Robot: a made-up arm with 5 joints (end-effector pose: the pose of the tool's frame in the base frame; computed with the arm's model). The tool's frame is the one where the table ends. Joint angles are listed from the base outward.
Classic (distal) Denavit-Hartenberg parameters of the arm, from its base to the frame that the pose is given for. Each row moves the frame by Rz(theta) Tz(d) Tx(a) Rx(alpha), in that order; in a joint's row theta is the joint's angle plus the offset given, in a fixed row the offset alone. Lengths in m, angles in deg.
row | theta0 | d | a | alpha
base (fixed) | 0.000 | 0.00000 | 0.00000 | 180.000
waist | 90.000 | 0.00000 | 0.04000 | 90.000
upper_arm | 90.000 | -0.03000 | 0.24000 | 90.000
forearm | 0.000 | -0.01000 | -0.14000 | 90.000
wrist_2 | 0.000 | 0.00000 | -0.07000 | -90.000
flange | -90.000 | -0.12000 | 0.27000 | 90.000
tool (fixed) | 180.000 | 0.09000 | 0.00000 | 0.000
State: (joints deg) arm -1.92 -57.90 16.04 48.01 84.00
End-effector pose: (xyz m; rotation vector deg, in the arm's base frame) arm -0.1101 -0.3631 -0.1409 -85.07 -76.32 81.02
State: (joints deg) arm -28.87 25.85 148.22 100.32 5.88
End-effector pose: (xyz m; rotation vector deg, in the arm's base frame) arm 0.0682 0.3051 -0.2948 -13.28 -70.15 -111.94
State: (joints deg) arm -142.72 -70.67 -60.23 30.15 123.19
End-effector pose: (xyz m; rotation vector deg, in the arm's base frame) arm 0.2857 0.2451 -0.1264 -15.06 82.00 -124.36
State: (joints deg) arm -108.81 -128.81 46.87 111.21 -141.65
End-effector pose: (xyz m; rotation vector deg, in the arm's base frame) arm 0.1027 0.2214 -0.0534 34.43 -74.20 -31.11
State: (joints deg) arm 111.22 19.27 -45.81 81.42 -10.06
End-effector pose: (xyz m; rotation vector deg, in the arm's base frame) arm 0.2343 0.0882 0.0534 -2.75 77.17 -63.36
